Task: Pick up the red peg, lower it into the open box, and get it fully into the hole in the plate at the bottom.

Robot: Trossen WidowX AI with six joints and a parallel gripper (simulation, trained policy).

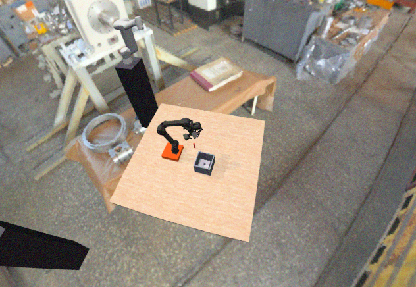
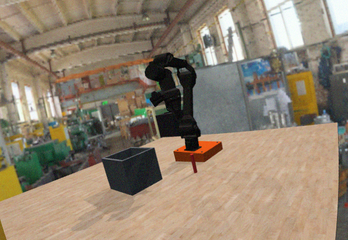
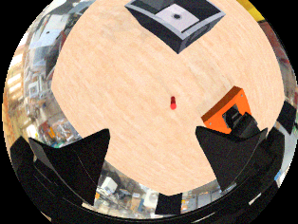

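Now: the red peg 30 mm behind my gripper tip and 180 mm below it. From my gripper tip the other things lie so: grey plate (140 mm ahead, 180 mm to the right, 180 mm below).
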